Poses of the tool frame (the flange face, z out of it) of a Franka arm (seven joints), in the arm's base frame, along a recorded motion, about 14 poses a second.
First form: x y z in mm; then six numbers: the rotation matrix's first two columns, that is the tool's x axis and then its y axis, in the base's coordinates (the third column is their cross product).
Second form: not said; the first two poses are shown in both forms.
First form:
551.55 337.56 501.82 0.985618 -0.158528 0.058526 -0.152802 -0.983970 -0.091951
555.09 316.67 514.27 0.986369 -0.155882 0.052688 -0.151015 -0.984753 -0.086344
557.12 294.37 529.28 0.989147 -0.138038 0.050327 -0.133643 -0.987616 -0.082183
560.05 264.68 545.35 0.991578 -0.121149 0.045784 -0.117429 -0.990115 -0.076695
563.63 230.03 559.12 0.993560 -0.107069 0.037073 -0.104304 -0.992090 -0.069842
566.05 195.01 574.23 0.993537 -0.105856 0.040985 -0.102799 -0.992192 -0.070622
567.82 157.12 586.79 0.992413 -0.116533 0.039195 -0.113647 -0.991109 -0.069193
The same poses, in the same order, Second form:
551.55 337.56 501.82 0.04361 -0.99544 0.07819 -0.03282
555.09 316.67 514.27 0.04106 -0.99574 0.07705 -0.02963
557.12 294.37 529.28 0.03932 -0.99651 0.06816 -0.02794
560.05 264.68 545.35 0.03695 -0.99721 0.05981 -0.02517
563.63 230.03 559.12 0.03392 -0.99781 0.05296 -0.02038
566.05 195.01 574.23 0.03422 -0.99780 0.05228 -0.02233
567.82 157.12 586.79 0.03343 -0.99754 0.05769 -0.02158

